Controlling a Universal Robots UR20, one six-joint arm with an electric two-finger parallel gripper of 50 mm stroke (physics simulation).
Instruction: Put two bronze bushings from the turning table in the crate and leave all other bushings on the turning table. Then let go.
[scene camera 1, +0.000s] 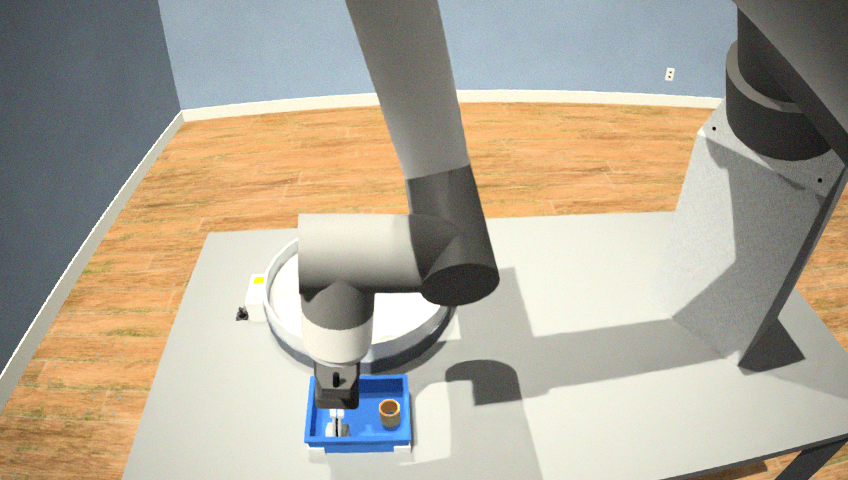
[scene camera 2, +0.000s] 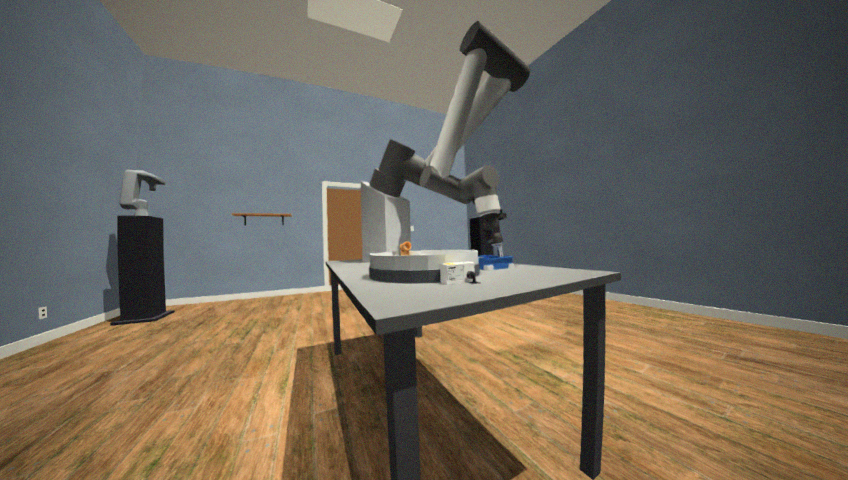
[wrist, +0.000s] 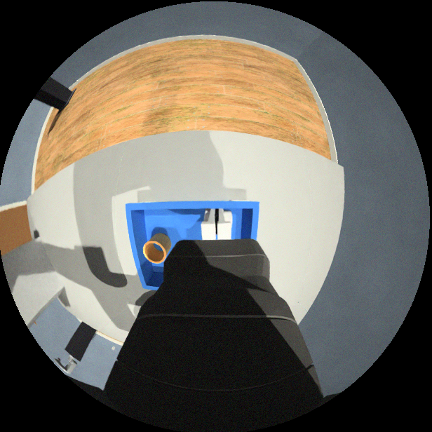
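The blue crate stands in front of the turning table. One bronze bushing stands upright inside the crate, on the side towards the robot base. My gripper points down into the crate's other half, apart from this bushing. Its fingers are shut together, with no bushing between them. An orange-brown bushing shape sticks up over the turning table's rim in scene camera 2. The arm hides much of the turning table in scene camera 1.
A small white piece lies in the crate behind the fingertips, partly hidden by them. A white box and a small black part are beside the turning table. The robot's pedestal stands on the table.
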